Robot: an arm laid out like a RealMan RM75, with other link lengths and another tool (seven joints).
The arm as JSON. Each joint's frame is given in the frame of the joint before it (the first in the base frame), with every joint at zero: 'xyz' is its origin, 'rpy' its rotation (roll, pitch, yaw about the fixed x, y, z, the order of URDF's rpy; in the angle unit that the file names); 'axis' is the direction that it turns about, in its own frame. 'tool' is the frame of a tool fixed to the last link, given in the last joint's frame.
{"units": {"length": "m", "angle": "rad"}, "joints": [
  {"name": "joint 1", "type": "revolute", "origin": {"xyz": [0.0, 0.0, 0.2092], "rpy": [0.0, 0.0, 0.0]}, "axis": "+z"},
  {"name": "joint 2", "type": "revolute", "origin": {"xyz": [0.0, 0.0, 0.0], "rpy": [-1.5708, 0.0, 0.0]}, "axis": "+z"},
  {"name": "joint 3", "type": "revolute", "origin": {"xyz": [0.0, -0.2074, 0.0], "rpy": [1.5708, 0.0, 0.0]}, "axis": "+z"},
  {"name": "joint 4", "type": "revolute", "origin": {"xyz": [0.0, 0.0, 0.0], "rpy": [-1.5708, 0.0, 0.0]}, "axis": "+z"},
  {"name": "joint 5", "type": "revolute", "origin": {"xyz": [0.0, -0.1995, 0.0], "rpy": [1.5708, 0.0, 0.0]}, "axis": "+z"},
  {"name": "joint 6", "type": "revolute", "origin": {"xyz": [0.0, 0.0, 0.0], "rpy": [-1.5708, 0.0, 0.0]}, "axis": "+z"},
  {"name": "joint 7", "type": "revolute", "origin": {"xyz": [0.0, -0.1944, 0.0], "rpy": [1.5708, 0.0, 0.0]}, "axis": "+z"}
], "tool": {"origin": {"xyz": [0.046, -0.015, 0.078], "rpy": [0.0, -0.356, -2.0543]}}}
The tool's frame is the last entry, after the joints.
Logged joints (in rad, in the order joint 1, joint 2, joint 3, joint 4, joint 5, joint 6, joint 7), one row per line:
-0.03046, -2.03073, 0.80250, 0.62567, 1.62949, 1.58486, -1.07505
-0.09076, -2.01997, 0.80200, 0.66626, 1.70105, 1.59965, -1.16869
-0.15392, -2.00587, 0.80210, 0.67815, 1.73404, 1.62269, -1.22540
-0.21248, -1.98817, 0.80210, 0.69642, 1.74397, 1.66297, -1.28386
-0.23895, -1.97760, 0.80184, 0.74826, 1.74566, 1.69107, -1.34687
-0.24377, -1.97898, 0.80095, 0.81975, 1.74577, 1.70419, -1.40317
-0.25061, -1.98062, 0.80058, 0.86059, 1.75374, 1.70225, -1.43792
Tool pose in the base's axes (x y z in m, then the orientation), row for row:
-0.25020, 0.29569, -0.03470, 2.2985, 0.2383, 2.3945
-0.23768, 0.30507, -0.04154, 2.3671, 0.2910, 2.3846
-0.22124, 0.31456, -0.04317, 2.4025, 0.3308, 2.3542
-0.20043, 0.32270, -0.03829, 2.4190, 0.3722, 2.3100
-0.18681, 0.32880, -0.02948, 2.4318, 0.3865, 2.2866
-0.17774, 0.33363, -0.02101, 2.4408, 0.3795, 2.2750
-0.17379, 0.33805, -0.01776, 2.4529, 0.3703, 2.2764
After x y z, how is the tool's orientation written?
As angles about the fixed x, y, z axes (roll, pitch, yaw), in radians.
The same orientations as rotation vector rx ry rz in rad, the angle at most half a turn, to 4 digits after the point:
0.7772, 2.3459, 0.9225
0.7781, 2.3574, 0.8049
0.7994, 2.3405, 0.7248
0.8274, 2.3040, 0.6584
0.8493, 2.2903, 0.6240
0.8710, 2.2917, 0.6140
0.8814, 2.3030, 0.6079

